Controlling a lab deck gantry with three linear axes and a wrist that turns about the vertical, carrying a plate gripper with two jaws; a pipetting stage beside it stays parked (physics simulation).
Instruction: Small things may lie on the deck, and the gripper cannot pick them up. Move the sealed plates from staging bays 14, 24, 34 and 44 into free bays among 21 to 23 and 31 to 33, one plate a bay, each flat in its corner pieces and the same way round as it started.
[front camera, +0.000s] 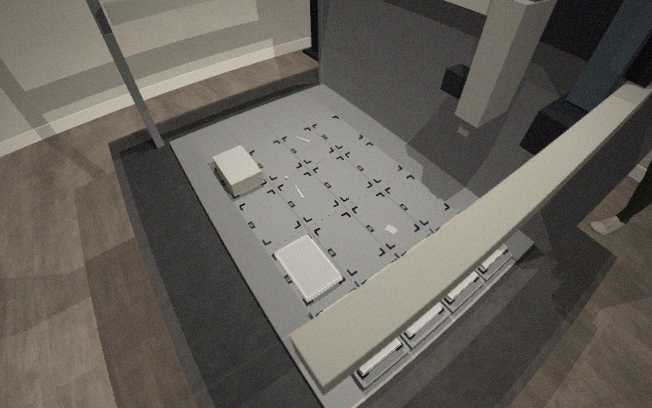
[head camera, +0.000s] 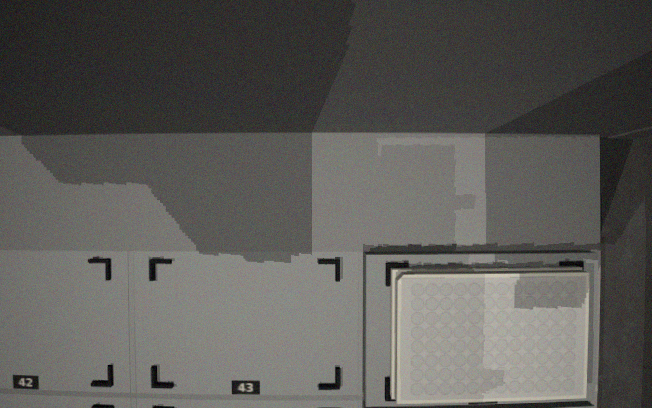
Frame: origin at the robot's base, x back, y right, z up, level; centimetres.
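Where they show: robot's base, origin of the base link: (front camera: 215, 168).
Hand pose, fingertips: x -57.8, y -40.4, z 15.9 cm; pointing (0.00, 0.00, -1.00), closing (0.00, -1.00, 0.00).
Observation:
Each offset is from my fingertips to the top centre of the thing. "spot": to the spot under its first point.
White sealed plates stand in the staging bays along the right side: 14 (front camera: 380, 357), 24 (front camera: 425, 320), 34 (front camera: 462, 287) and 44 {dy +4.0, dx +2.2, dz -13.1 cm} (front camera: 494, 258) (head camera: 492, 340). The beam partly covers them in the front view. In the head view the plate in 44 looks flat, and faint round wells show through its top. Bays 21 to 23 and 31 to 33 hold no plate. A thin white sliver {spot: dy +26.4, dx +36.9, dz -15.4 cm} (front camera: 299, 191) lies in bay 22, another sliver {spot: dy +14.6, dx +53.6, dz -15.5 cm} (front camera: 303, 139) in bay 31, and a small white flake {dy +15.5, dx +15.6, dz -15.8 cm} (front camera: 391, 229) in bay 33. The gripper jaws do not show in either view.
A tall pale box {dy +36.1, dx +51.4, dz -11.8 cm} (front camera: 238, 170) stands in bay 11 and a white plate {dy +36.1, dx +18.6, dz -14.5 cm} (front camera: 308, 267) in bay 13. A tiny white speck {dy +26.5, dx +43.2, dz -15.5 cm} (front camera: 286, 177) lies between bays 21 and 22. The pale gantry beam (front camera: 450, 240) crosses above the right side. A pale column (front camera: 500, 65) hangs at the back.

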